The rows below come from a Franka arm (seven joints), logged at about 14 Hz.
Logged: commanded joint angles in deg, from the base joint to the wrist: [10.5 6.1 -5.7 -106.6 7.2 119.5 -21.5]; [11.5 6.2 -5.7 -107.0 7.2 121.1 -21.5]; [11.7 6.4 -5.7 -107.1 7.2 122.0 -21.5]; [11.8 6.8 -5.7 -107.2 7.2 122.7 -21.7]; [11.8 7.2 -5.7 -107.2 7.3 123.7 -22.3]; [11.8 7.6 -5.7 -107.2 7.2 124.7 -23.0]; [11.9 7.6 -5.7 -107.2 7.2 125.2 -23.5]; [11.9 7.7 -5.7 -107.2 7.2 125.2 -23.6]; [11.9 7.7 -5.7 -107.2 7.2 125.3 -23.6]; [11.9 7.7 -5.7 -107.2 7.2 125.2 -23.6]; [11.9 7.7 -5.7 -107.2 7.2 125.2 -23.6]
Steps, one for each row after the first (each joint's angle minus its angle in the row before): [1.0 0.1 0.0 -0.4 0.0 1.6 0.0]; [0.2 0.2 0.0 -0.1 0.0 0.9 0.0]; [0.1 0.4 0.0 -0.1 0.0 0.7 -0.2]; [0.0 0.4 0.0 0.0 0.1 1.0 -0.6]; [0.0 0.4 0.0 0.0 -0.1 1.0 -0.7]; [0.1 0.0 0.0 0.0 0.0 0.5 -0.5]; [0.0 0.1 0.0 0.0 0.0 0.0 -0.1]; [0.0 0.0 0.0 0.0 0.0 0.1 0.0]; [0.0 0.0 0.0 0.0 0.0 -0.1 0.0]; [0.0 0.0 0.0 0.0 0.0 0.0 0.0]
